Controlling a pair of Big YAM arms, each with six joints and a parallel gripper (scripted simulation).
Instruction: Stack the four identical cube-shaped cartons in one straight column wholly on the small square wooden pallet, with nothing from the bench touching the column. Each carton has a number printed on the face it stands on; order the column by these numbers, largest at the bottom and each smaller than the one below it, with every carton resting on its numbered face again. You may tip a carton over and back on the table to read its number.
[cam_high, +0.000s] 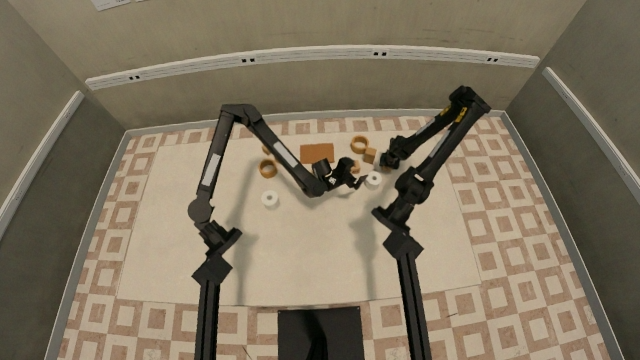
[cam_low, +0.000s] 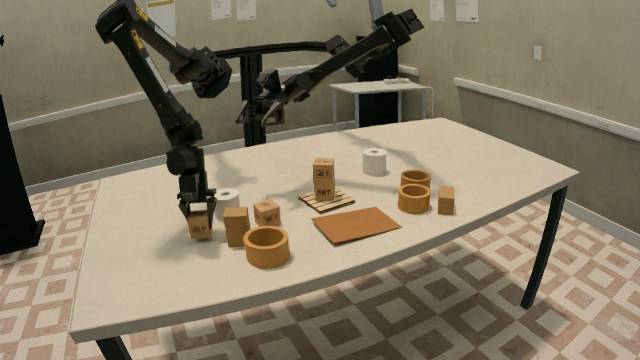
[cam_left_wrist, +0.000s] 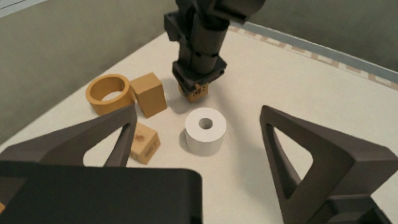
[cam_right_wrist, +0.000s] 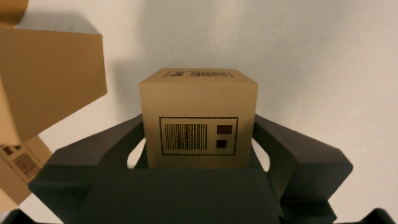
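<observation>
The carton is 18 cm to the left of my right hand, 2 cm ahead of it and 1 cm below it. From my right hand the other things lie so: plain box (8 cm to the left, 7 cm ahead, 1 cm above).
</observation>
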